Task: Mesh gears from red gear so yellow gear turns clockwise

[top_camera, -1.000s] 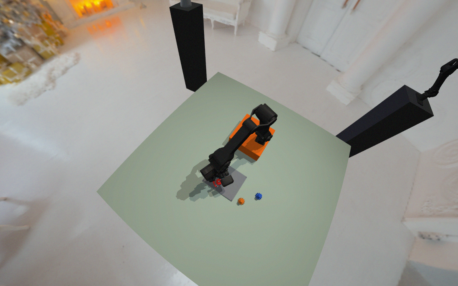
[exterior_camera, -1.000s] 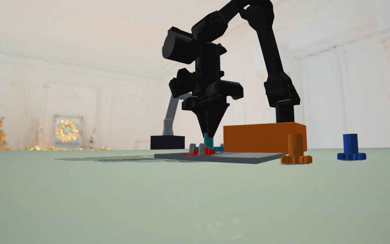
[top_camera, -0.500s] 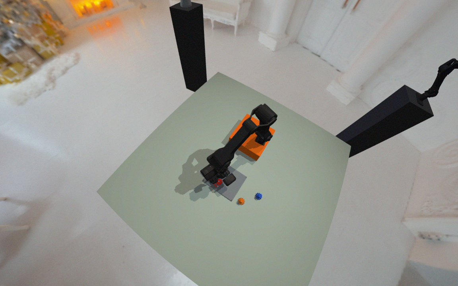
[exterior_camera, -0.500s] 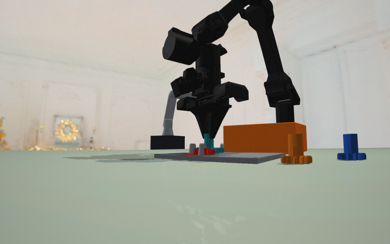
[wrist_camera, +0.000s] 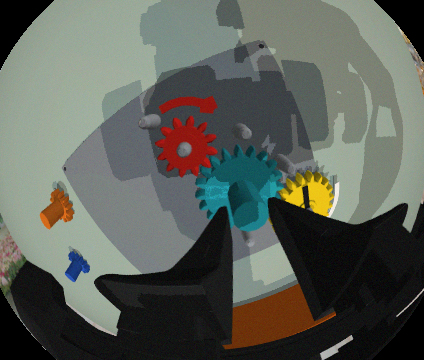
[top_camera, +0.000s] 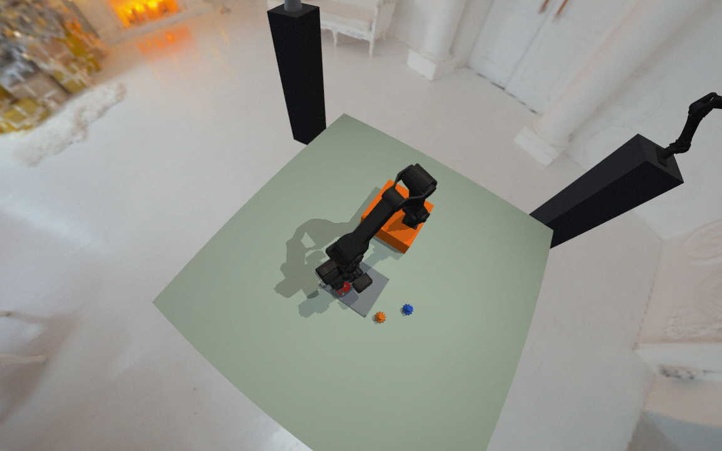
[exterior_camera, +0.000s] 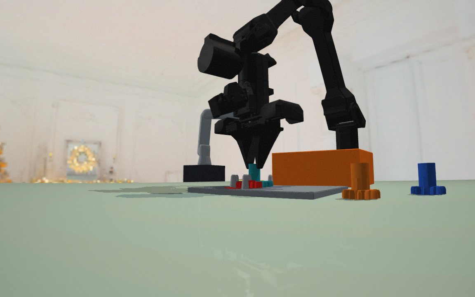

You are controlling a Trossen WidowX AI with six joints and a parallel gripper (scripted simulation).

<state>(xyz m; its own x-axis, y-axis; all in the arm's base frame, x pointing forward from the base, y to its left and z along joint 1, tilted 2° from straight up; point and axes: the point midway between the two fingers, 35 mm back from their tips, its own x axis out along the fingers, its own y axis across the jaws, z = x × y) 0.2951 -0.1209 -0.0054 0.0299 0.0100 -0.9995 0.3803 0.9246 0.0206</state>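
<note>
The teal gear lies 2 cm below my gripper tip. The rest, counted from my gripper tip: grey board: 1 cm ahead, 4 cm to the left, 4 cm below; then red gear: 5 cm ahead, 2 cm to the left, 2 cm below; then yellow gear: 5 cm behind, 4 cm to the right, 2 cm below.
</note>
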